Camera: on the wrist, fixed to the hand. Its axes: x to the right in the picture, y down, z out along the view.
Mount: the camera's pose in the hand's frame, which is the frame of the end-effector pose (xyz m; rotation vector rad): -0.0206 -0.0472 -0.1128 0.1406 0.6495 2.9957
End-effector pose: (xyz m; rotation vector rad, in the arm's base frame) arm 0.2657 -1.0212 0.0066 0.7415 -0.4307 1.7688
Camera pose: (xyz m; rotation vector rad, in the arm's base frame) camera 0.2840 -0.9509 -0.0939 0.6705 0.3612 -1.4406
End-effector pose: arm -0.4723 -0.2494 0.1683 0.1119 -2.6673 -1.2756
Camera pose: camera -0.4305 -0.3622 0.1982 -1.7994 -0.1613 0.2827
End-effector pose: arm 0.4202 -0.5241 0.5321 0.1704 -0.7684 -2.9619
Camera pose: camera 0.4527 -0.5350 0.4129 -0.0729 -0.1993 0.0510
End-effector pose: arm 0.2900 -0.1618 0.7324 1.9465 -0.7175 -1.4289
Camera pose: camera 0.3960 -0.0976 0.7361 -0.2577 -1.6193 1.0531
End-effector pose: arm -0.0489 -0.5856 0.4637 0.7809 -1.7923 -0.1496
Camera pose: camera 0.0749 -0.5796 0.4672 -1.9002 -0.6491 1.7783
